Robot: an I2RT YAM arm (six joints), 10 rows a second.
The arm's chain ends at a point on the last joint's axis. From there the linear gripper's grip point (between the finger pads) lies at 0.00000 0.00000 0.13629 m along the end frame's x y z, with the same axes.
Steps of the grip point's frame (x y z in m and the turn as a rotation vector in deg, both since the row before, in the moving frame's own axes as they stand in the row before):
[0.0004 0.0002 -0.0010 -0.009 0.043 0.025]
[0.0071 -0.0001 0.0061 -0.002 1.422 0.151]
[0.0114 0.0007 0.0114 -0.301 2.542 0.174]
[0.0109 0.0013 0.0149 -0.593 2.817 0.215]
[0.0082 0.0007 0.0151 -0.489 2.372 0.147]
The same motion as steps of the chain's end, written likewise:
[0.0003 0.0002 -0.0010 -0.009 0.043 0.025]
[0.0037 -0.0001 0.0061 -0.002 1.422 0.151]
[0.0054 0.0000 0.0115 -0.301 2.542 0.174]
[0.0042 -0.0001 0.0151 -0.593 2.817 0.215]
[0.0026 -0.0005 0.0152 -0.489 2.372 0.147]

